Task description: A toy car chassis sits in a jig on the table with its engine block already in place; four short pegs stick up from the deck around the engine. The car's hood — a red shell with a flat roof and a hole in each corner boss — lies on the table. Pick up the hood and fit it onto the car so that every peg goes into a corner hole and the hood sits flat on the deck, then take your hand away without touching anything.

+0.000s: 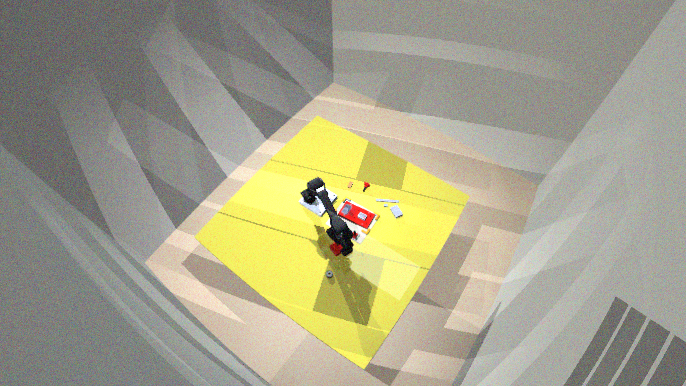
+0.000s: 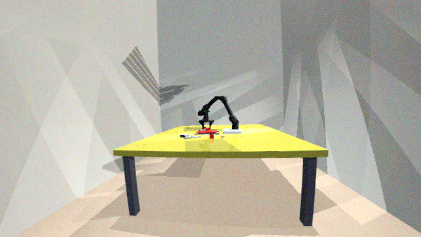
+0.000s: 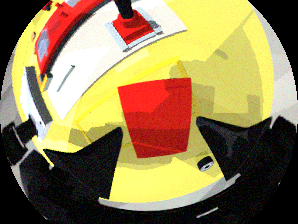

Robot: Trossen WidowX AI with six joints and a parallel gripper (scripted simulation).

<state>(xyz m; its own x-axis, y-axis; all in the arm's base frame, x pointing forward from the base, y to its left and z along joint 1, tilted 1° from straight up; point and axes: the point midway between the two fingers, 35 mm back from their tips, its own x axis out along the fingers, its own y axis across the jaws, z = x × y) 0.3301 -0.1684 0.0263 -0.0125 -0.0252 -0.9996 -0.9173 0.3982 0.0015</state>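
Now: gripper tip right at the red hood. Round my gripper tip: peach piece 180 mm behind, 410 mm to the left, 20 mm below; then white jig 20 mm behind, 210 mm to the left, 10 mm below.
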